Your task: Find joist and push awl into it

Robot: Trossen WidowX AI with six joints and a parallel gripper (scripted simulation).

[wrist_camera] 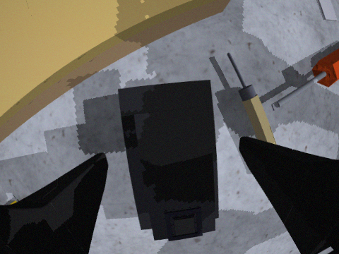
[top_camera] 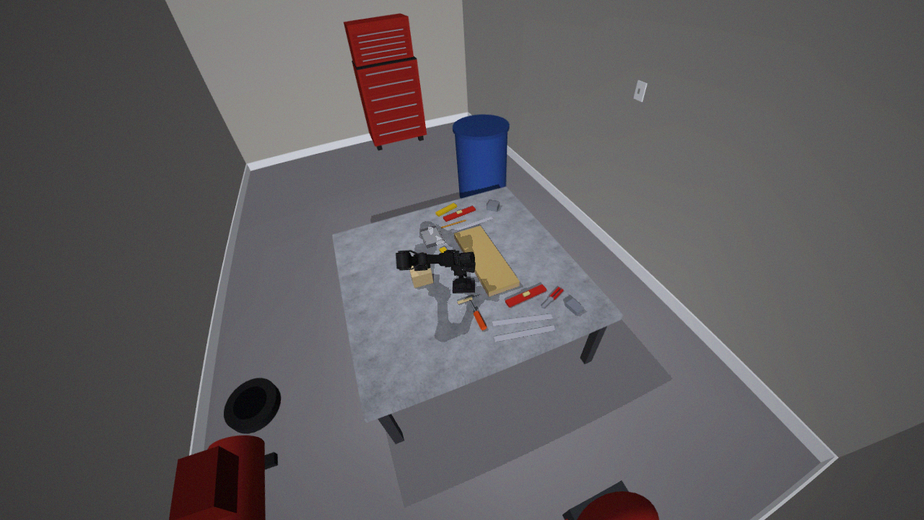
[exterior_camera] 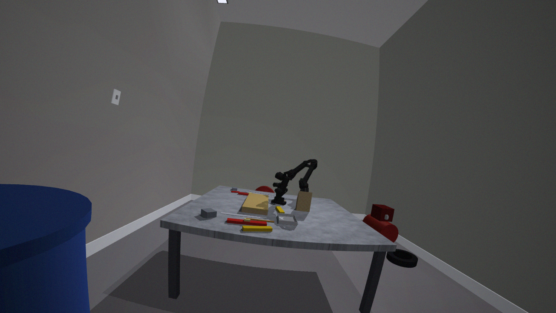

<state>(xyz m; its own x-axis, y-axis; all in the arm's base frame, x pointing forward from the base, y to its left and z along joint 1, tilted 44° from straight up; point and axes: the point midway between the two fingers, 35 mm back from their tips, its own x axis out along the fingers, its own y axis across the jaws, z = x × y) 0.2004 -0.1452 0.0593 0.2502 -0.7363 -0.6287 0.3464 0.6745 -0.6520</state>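
Now: the black stud finder 3 cm behind my gripper tip and 1 cm to the left of it. Round my gripper tip: thin orange rod 56 cm to the left, 10 cm ahead, 4 cm below; orange-handled tool 17 cm to the right, 3 cm below, 1 cm behind; white tray 48 cm to the left, 7 cm behind, 3 cm below.
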